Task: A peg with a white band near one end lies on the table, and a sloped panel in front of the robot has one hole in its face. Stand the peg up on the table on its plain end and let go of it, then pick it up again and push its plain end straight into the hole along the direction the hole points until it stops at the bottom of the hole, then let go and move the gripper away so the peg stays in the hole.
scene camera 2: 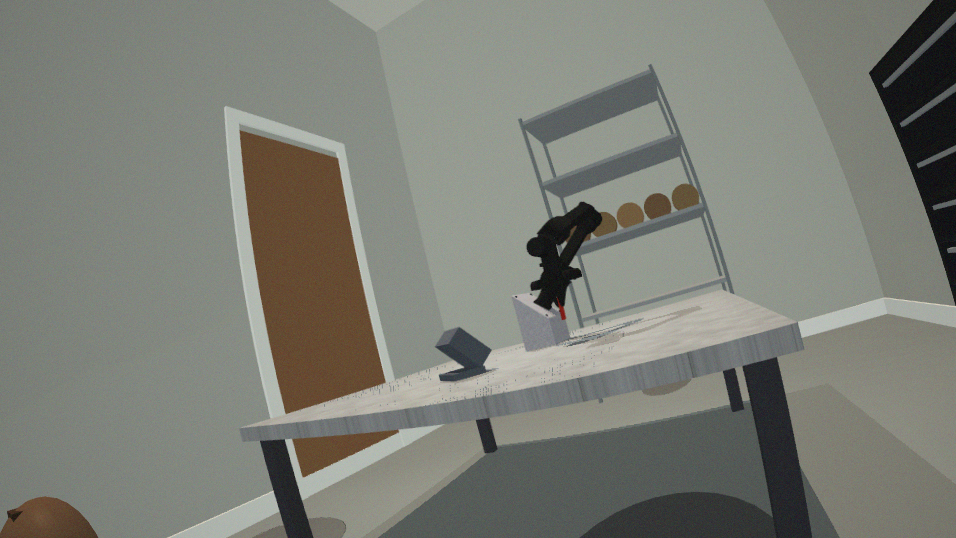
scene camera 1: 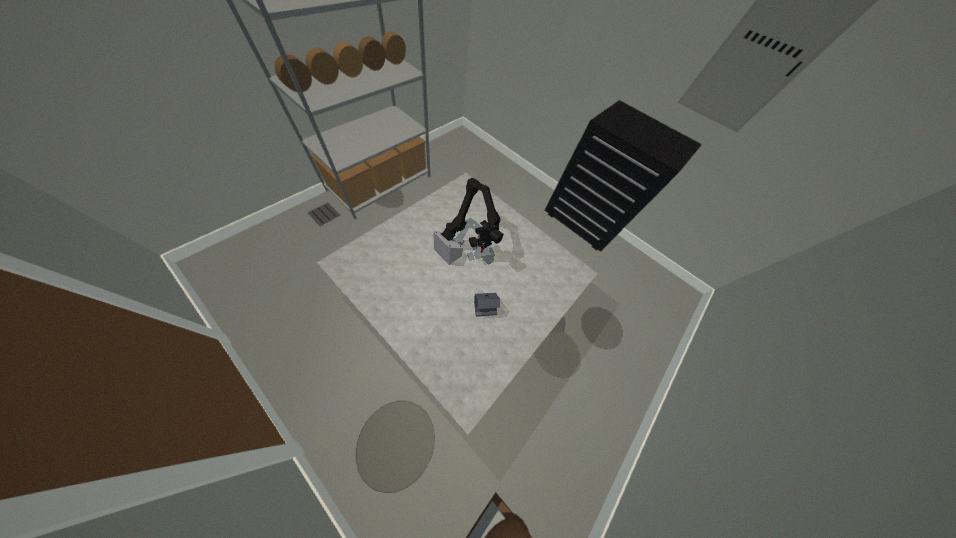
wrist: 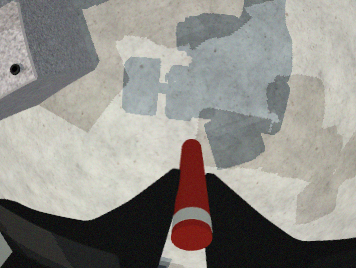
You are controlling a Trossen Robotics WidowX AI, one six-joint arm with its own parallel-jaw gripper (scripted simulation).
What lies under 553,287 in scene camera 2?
The gripper.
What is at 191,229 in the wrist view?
A red peg.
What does the gripper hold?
A red peg.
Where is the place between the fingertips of the gripper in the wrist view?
191,178
